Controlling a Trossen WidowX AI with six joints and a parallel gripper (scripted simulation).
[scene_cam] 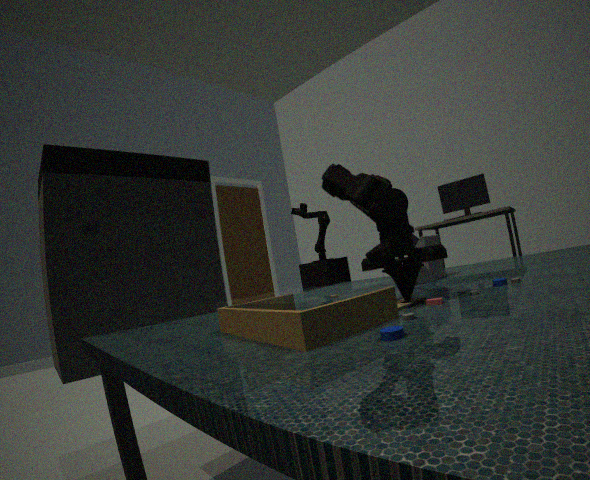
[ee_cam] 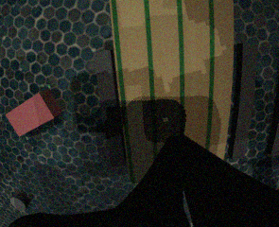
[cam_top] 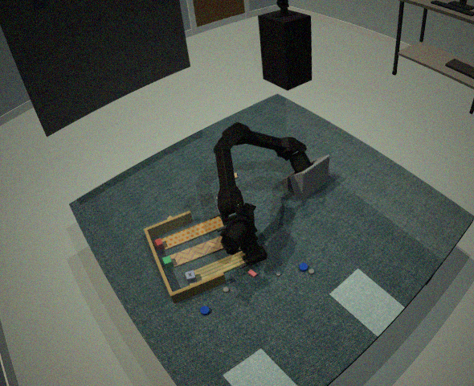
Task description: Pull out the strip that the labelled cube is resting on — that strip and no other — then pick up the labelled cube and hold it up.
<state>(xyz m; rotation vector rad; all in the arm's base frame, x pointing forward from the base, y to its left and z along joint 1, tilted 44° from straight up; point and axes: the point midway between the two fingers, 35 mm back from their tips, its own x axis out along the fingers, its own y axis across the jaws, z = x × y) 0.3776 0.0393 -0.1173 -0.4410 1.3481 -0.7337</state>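
The pink block lies 40 mm ahead of my gripper tip and 70 mm to the left of it.
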